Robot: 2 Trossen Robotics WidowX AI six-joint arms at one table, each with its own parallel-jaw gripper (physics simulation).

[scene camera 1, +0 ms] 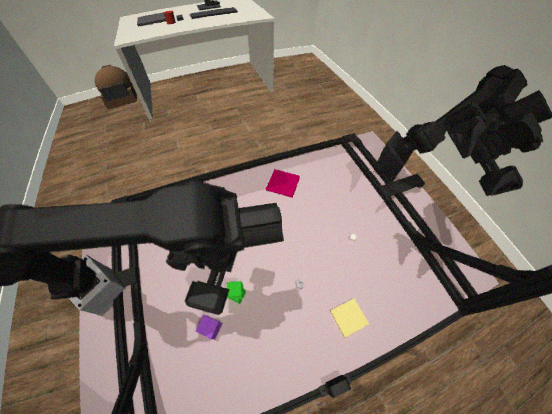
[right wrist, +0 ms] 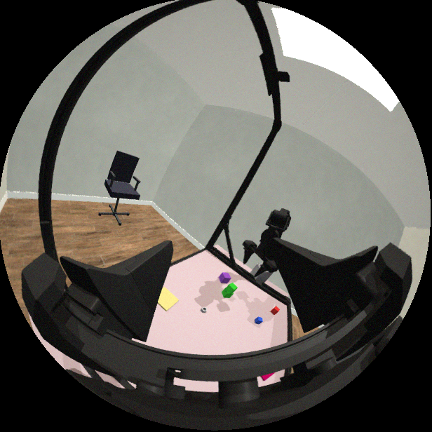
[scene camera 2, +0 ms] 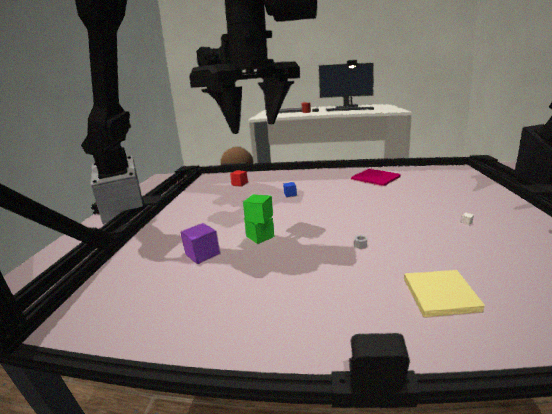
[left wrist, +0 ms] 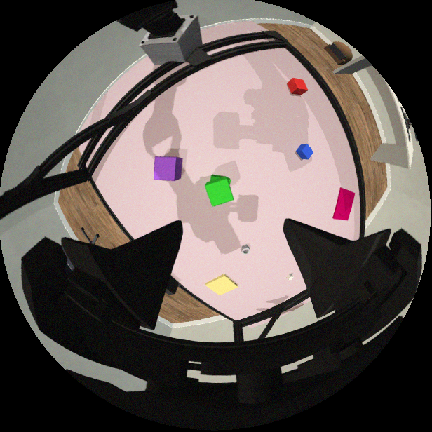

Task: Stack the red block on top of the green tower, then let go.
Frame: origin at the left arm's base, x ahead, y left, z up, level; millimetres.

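Where they show: left gripper, between the fingertips: (scene camera 1: 227, 270) (scene camera 2: 254, 128); right gripper, between the fingertips: (scene camera 1: 477, 176); left arm's base, origin of its link: (scene camera 1: 82, 281) (scene camera 2: 112, 169); right arm's base, origin of its link: (scene camera 1: 400, 148) (scene camera 2: 549, 137).
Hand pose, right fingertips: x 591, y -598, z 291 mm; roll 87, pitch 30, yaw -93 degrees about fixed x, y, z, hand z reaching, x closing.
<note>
Each offset is from my right fingertips to the top centre of the thing. "spot": to the spot under its first point.
The small red block {278 mm back, 618 mm left, 368 mm down} (scene camera 2: 238, 178) (left wrist: 297, 86) (right wrist: 275, 310) lies on the pink mat near its back left corner in scene camera 2; the left arm hides it in scene camera 1. The green tower {347 mm back, 293 mm left, 327 mm down} (scene camera 1: 236, 291) (scene camera 2: 258, 218) (left wrist: 219, 191) (right wrist: 229, 290) is two green blocks, the upper one slightly turned on the lower. My left gripper (scene camera 2: 253, 127) (left wrist: 234, 225) is open and empty, pointing down, high above the mat and well apart from the red block. My right gripper (right wrist: 222, 245) is open and empty, raised at the far right of scene camera 1.
A purple block {457 mm back, 292 mm left, 358 mm down} (scene camera 1: 208, 327) (scene camera 2: 200, 243) stands beside the tower. A blue block {202 mm back, 457 mm left, 376 mm down} (scene camera 2: 290, 189) (left wrist: 304, 151) lies between the tower and a magenta square {spot: 43 mm ahead, 425 mm left, 394 mm down} (scene camera 1: 283, 183) (scene camera 2: 376, 177). A yellow pad {212 mm back, 15 mm left, 392 mm down} (scene camera 1: 349, 318) (scene camera 2: 444, 293), a grey nut {218 mm back, 174 mm left, 388 mm down} (scene camera 2: 360, 242) and a white cube {2 mm ahead, 124 mm left, 386 mm down} (scene camera 2: 467, 218) lie farther right.
</note>
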